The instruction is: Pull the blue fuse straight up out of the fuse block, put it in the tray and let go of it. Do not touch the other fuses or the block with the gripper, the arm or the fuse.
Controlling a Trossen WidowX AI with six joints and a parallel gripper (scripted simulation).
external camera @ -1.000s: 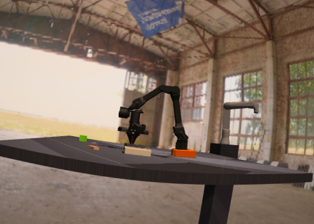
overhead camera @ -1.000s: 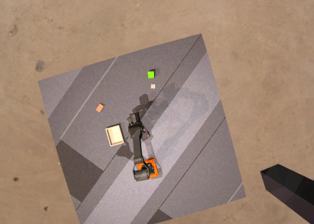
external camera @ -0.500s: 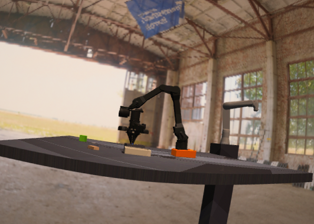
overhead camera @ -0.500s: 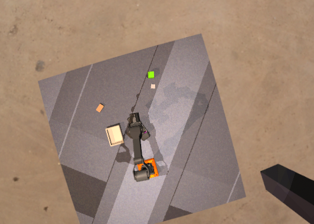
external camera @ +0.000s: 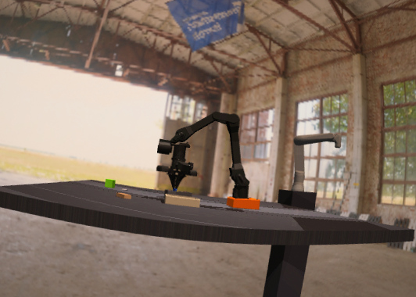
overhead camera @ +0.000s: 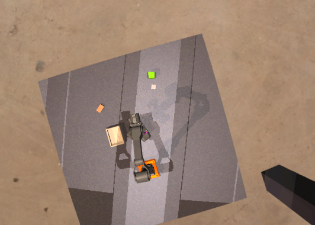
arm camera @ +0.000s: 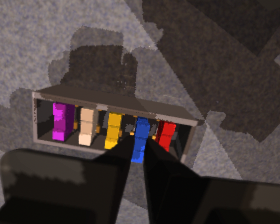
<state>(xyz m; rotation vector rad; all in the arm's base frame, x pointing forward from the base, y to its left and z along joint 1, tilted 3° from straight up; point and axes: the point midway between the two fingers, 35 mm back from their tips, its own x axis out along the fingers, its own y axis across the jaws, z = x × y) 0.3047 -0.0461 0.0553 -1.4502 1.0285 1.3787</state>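
My gripper tip is now 20 cm to the right of the tray and 4 cm above it. Also, from my gripper tip: blue fuse 1 cm below.
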